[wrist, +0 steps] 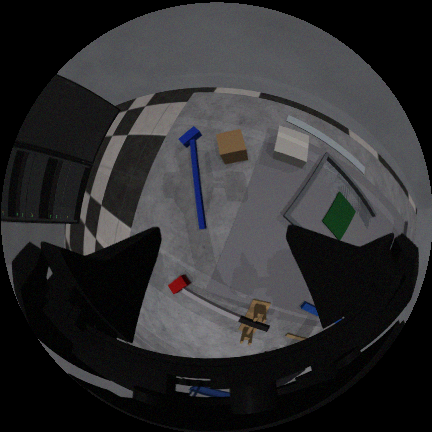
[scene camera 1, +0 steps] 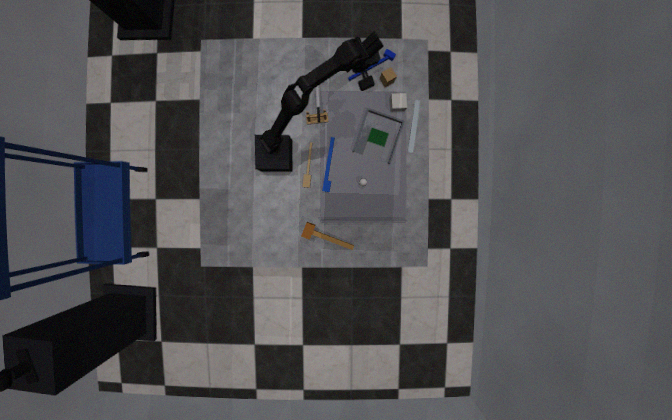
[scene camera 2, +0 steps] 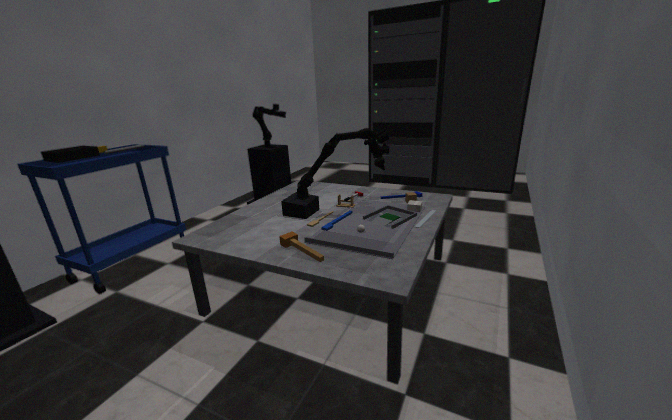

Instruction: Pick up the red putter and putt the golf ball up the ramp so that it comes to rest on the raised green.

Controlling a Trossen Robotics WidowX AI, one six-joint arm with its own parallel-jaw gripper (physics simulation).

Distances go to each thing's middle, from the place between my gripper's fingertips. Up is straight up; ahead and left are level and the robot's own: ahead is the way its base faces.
Now: hand 16 cm short of the tan block [wrist: 231, 146], 10 cm to the right of it and 23 cm above it. The rest, counted from my hand: white block [wrist: 291, 146] (22 cm ahead, 3 cm to the right, 23 cm below); then blue putter [wrist: 189, 137] (7 cm ahead, 18 cm to the left, 25 cm below); then raised green [wrist: 337, 218] (12 cm ahead, 22 cm to the right, 25 cm below).
